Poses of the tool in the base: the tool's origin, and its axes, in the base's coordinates. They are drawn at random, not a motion.
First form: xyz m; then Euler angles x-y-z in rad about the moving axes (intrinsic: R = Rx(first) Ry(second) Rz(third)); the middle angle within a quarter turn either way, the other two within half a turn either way.
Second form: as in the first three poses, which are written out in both.
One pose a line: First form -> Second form
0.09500 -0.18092 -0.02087 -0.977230 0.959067 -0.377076 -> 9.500 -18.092 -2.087 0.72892 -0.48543 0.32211 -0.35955
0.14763 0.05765 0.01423 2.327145 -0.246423 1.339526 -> 14.763 5.765 1.423 0.37820 0.68418 -0.60387 0.15554
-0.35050 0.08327 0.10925 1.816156 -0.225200 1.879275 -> -35.050 8.327 10.925 0.43227 0.40641 -0.67321 0.44131
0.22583 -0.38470 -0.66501 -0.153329 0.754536 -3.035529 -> 22.583 -38.470 -66.501 0.02096 -0.37056 -0.05163 -0.92714
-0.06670 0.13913 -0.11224 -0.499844 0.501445 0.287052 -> -6.670 13.913 -11.224 0.93776 -0.20275 0.27219 0.07352
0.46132 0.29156 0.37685 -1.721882 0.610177 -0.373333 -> 46.132 29.156 37.685 0.56855 -0.74719 0.05811 -0.33923
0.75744 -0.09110 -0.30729 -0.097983 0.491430 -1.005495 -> 75.744 -9.110 -30.729 0.84318 -0.15869 0.19001 -0.47724
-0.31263 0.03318 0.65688 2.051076 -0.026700 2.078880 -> -31.263 3.318 65.688 0.27261 0.42722 -0.74055 0.44131
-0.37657 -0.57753 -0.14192 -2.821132 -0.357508 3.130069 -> -37.657 -57.753 -14.192 0.17462 0.03396 -0.97128 -0.15801
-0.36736 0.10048 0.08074 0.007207 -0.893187 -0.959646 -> -36.736 10.048 8.074 0.79935 0.20225 -0.38162 -0.41773
